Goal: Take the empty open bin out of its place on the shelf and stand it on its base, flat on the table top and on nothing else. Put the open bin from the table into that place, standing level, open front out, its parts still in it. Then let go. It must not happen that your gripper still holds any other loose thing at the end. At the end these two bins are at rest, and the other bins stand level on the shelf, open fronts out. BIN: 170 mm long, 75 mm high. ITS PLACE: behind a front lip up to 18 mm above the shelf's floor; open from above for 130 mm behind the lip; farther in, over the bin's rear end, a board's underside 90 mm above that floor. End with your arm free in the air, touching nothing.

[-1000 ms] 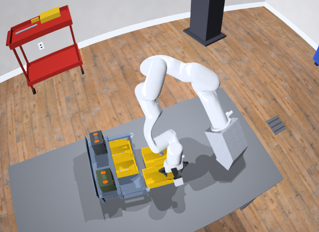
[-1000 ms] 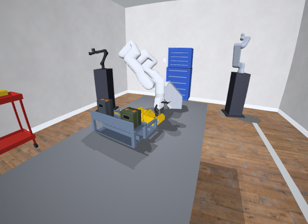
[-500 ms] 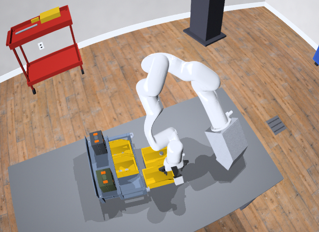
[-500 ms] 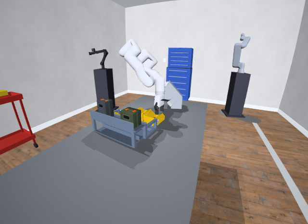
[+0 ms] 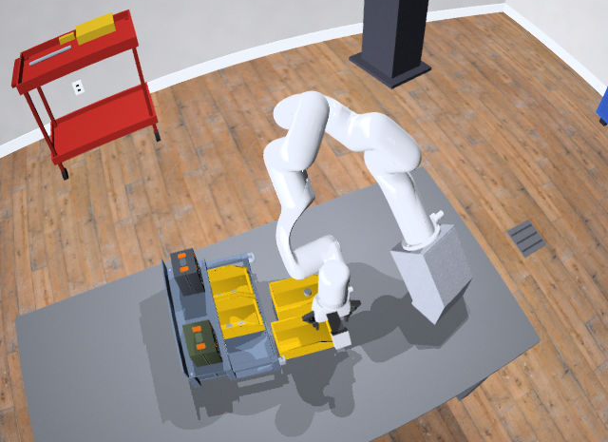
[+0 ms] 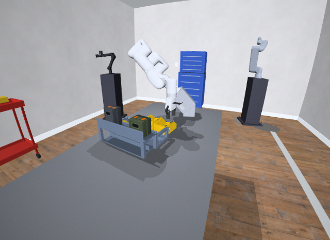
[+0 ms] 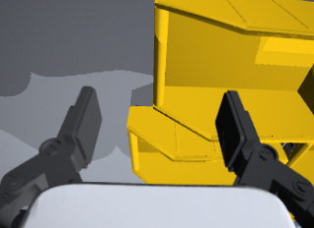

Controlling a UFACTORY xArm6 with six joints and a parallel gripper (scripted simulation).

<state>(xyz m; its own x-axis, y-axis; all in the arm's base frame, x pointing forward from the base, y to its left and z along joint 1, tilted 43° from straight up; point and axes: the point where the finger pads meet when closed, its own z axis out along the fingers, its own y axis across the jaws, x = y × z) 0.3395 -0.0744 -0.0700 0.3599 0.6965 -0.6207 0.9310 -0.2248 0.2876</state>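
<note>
Right now the shelf lip is 13 cm ahead of my hand, 17 cm to the right of it and 8 cm below it. Round my hand: olive box (35 cm ahead, 13 cm to the right, 6 cm above); then dark grey box (26 cm ahead, 35 cm to the right, 7 cm above).
</note>
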